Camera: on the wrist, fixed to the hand. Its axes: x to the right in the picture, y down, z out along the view.
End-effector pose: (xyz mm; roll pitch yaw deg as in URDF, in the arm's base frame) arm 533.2 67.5 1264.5 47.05 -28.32 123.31
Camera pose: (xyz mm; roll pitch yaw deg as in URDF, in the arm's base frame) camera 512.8 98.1 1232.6 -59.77 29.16 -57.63
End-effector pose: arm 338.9 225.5 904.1 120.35 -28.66 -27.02
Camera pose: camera 377.7 254.8 901.0 -133.19 28.11 151.79
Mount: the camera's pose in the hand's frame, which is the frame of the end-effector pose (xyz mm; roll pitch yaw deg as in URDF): 17.2 -33.2 -31.2 -12.27 1.18 -179.94
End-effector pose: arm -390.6 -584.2 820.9 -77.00 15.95 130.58
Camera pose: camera -377.1 -541.7 840.5 64.40 -15.74 -48.21
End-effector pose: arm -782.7 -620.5 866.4 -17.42 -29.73 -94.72
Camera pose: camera -825.6 -641.8 857.7 5.39 30.84 85.76
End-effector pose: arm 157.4 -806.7 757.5 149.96 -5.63 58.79
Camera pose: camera 127.8 -769.9 769.5 -162.29 4.64 -121.85
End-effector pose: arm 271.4 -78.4 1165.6 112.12 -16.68 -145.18
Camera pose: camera 277.0 -124.9 1152.3 -124.72 16.29 33.66
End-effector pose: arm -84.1 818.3 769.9 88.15 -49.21 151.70
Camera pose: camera -131.1 809.4 760.6 -101.79 49.29 -30.11
